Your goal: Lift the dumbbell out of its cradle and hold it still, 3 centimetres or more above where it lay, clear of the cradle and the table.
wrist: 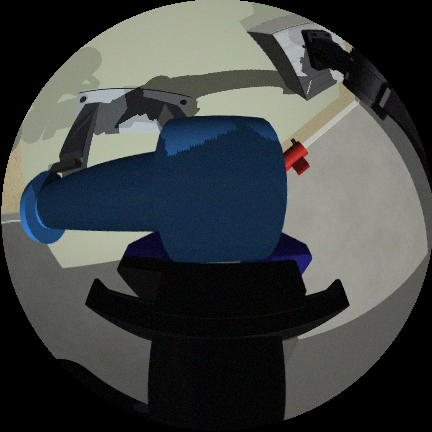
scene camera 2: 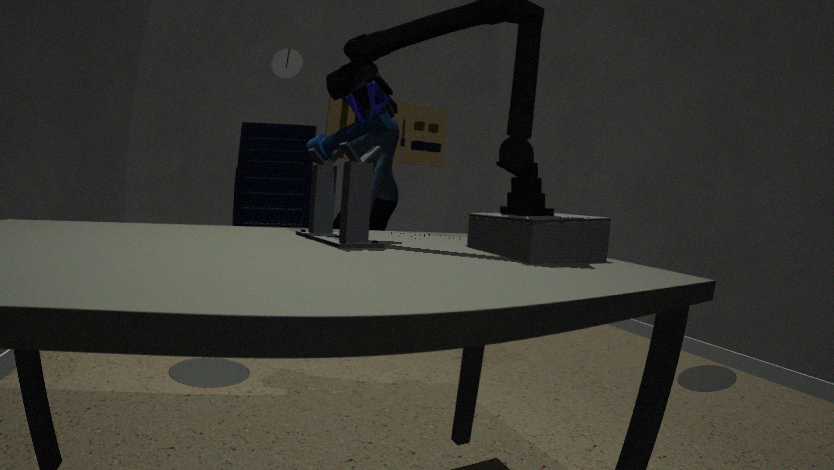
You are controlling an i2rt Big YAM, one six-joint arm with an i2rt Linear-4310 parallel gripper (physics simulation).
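A blue dumbbell is tilted above the cradle, a base plate with two upright posts and slanted tops. My gripper is shut on the dumbbell at its thick end, which is the higher one. The thick end hides most of the purple fingertips in the wrist view. The dumbbell's flanged, narrow end hangs lower, at the slanted top of the left post in scene camera 2. I cannot tell whether it touches the cradle there. The dumbbell is well above the table.
The grey base block of the arm stands right of the cradle in scene camera 2. A person in a blue shirt stands behind the table, behind the cradle in that view. A red object shows beyond the table edge.
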